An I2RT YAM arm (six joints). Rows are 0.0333 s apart.
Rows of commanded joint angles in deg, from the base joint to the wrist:
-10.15, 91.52, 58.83, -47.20, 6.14, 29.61
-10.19, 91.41, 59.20, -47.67, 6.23, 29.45
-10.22, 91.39, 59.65, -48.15, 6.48, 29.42
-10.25, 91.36, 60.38, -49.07, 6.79, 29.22
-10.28, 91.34, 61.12, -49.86, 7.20, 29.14
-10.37, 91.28, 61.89, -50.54, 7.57, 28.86
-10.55, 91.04, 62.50, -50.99, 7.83, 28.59
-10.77, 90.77, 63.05, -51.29, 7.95, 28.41
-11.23, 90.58, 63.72, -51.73, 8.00, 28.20
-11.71, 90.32, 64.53, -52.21, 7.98, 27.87
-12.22, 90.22, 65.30, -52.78, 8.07, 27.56
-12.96, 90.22, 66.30, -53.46, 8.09, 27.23
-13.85, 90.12, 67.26, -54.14, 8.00, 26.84
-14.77, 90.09, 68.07, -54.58, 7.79, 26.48
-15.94, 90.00, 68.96, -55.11, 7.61, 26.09
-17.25, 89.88, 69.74, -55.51, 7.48, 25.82
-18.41, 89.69, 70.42, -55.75, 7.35, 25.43
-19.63, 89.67, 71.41, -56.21, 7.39, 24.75
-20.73, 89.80, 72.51, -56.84, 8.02, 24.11
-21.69, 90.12, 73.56, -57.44, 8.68, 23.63
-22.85, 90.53, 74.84, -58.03, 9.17, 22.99
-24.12, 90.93, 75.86, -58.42, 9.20, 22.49
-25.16, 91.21, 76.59, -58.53, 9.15, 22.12
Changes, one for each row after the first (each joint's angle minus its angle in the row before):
-0.04, -0.11, 0.37, -0.47, 0.09, -0.16
-0.03, -0.02, 0.45, -0.48, 0.25, -0.03
-0.03, -0.03, 0.73, -0.92, 0.31, -0.20
-0.03, -0.02, 0.74, -0.79, 0.41, -0.08
-0.09, -0.06, 0.77, -0.68, 0.37, -0.28
-0.18, -0.24, 0.61, -0.45, 0.26, -0.27
-0.22, -0.27, 0.55, -0.30, 0.12, -0.18
-0.46, -0.19, 0.67, -0.44, 0.05, -0.21
-0.48, -0.26, 0.81, -0.48, -0.02, -0.33
-0.51, -0.10, 0.77, -0.57, 0.09, -0.31
-0.74, 0.00, 1.00, -0.68, 0.02, -0.33
-0.89, -0.10, 0.96, -0.68, -0.09, -0.39
-0.92, -0.03, 0.81, -0.44, -0.21, -0.36
-1.17, -0.09, 0.89, -0.53, -0.18, -0.39
-1.31, -0.12, 0.78, -0.40, -0.13, -0.27
-1.16, -0.19, 0.68, -0.24, -0.13, -0.39
-1.22, -0.02, 0.99, -0.46, 0.04, -0.68
-1.10, 0.13, 1.10, -0.63, 0.63, -0.64
-0.96, 0.32, 1.05, -0.60, 0.66, -0.48
-1.16, 0.41, 1.28, -0.59, 0.49, -0.64
-1.27, 0.40, 1.02, -0.39, 0.03, -0.50
-1.04, 0.28, 0.73, -0.11, -0.05, -0.37

